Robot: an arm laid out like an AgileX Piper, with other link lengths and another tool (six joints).
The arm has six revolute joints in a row. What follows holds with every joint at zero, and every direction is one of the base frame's.
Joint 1 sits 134.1 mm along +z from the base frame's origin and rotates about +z.
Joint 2 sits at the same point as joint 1 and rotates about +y.
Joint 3 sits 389.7 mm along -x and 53.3 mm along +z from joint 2 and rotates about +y.
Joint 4 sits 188.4 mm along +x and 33.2 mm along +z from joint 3 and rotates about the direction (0.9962, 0, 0.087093).
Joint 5 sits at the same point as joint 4 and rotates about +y.
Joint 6 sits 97.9 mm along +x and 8.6 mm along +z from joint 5 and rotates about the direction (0.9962, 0, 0.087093).
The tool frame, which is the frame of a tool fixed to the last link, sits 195.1 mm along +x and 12.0 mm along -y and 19.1 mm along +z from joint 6; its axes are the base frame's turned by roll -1.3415, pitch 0.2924 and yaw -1.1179 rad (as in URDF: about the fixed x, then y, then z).
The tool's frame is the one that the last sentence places.
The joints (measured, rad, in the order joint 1, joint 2, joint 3, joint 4, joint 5, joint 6), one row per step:
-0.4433, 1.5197, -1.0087, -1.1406, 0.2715, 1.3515
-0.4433, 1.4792, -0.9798, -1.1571, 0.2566, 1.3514
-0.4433, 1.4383, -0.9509, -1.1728, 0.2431, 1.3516
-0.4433, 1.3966, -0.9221, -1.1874, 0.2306, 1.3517
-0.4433, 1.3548, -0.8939, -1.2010, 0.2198, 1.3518
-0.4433, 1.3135, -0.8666, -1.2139, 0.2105, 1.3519
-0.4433, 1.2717, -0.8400, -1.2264, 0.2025, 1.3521
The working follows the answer.
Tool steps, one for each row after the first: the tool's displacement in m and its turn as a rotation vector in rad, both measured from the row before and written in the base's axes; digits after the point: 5 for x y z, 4 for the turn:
-0.00859, 0.00773, 0.00823, -0.0163, -0.0118, 0.0192
-0.00916, 0.00773, 0.00761, -0.0159, -0.0117, 0.0175
-0.00967, 0.00779, 0.00720, -0.0157, -0.0121, 0.0162
-0.01008, 0.00759, 0.00665, -0.0155, -0.0121, 0.0143
-0.01026, 0.00730, 0.00604, -0.0154, -0.0119, 0.0127
-0.01059, 0.00713, 0.00579, -0.0158, -0.0124, 0.0113

Tool pose at each row, in the base's axes (x y z in m, rotation vector in rad; rounded; the steps above come from the unrounded poses):
0.37604, -0.27097, 0.31718, -0.6143, 1.8945, -0.8815
0.36745, -0.26324, 0.32541, -0.6348, 1.8696, -0.8873
0.35829, -0.25551, 0.33302, -0.6534, 1.8456, -0.8935
0.34863, -0.24772, 0.34021, -0.6704, 1.8217, -0.9003
0.33854, -0.24013, 0.34686, -0.6856, 1.7988, -0.9080
0.32828, -0.23283, 0.35290, -0.6993, 1.7767, -0.9165
0.31769, -0.22570, 0.35869, -0.7116, 1.7547, -0.9264

